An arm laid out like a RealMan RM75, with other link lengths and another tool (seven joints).
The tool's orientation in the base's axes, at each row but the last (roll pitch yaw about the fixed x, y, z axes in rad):
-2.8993 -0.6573 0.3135
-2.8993 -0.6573 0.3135
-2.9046 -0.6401 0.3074
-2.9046 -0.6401 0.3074
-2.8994 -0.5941 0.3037
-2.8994 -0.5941 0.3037
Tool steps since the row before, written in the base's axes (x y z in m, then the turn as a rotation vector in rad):
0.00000 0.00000 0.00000 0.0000 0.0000 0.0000
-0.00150 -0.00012 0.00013 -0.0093 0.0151 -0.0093
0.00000 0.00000 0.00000 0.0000 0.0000 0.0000
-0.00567 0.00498 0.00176 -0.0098 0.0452 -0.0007
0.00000 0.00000 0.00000 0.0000 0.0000 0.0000
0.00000 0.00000 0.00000 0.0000 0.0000 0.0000
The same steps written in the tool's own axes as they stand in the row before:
0.00000 0.00000 0.00000 0.0000 0.0000 0.0000
-0.00108 -0.00058 -0.00088 -0.0090 -0.0156 0.0088
0.00000 0.00000 0.00000 0.0000 0.0000 0.0000
-0.00207 -0.00716 -0.00212 0.0031 -0.0440 0.0139
0.00000 0.00000 0.00000 0.0000 0.0000 0.0000
0.00000 0.00000 0.00000 0.0000 0.0000 0.0000

